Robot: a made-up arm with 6 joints. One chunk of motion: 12 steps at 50 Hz.
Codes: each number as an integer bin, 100 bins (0 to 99) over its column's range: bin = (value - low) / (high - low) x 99, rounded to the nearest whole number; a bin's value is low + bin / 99 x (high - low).
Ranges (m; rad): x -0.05..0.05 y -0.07..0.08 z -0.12..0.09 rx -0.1..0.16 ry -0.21..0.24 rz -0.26..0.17
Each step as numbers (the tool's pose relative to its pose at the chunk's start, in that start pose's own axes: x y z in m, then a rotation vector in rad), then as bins.
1 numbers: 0.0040 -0.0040 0.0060 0.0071 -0.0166 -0.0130
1 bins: 53 44 59 41 43 57
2 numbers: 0.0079 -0.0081 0.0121 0.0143 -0.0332 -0.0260
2 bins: 57 41 62 44 39 54
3 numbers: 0.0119 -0.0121 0.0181 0.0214 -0.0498 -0.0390
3 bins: 61 38 65 46 35 51
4 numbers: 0.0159 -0.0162 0.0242 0.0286 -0.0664 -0.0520
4 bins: 65 36 68 49 32 48
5 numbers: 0.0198 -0.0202 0.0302 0.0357 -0.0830 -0.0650
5 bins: 69 33 71 52 28 45
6 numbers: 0.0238 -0.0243 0.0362 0.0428 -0.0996 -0.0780
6 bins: 73 30 74 54 24 42
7 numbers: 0.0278 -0.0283 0.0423 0.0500 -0.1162 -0.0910
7 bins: 77 28 77 57 21 39
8 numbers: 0.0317 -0.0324 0.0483 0.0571 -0.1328 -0.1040
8 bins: 81 25 79 60 17 36
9 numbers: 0.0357 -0.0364 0.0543 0.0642 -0.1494 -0.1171
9 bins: 85 22 82 63 13 33
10 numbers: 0.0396 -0.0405 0.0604 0.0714 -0.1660 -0.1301
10 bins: 89 19 85 65 10 30
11 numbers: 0.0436 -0.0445 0.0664 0.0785 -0.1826 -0.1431
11 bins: 93 17 88 68 6 27
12 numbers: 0.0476 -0.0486 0.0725 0.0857 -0.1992 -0.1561
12 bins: 97 14 91 71 2 24
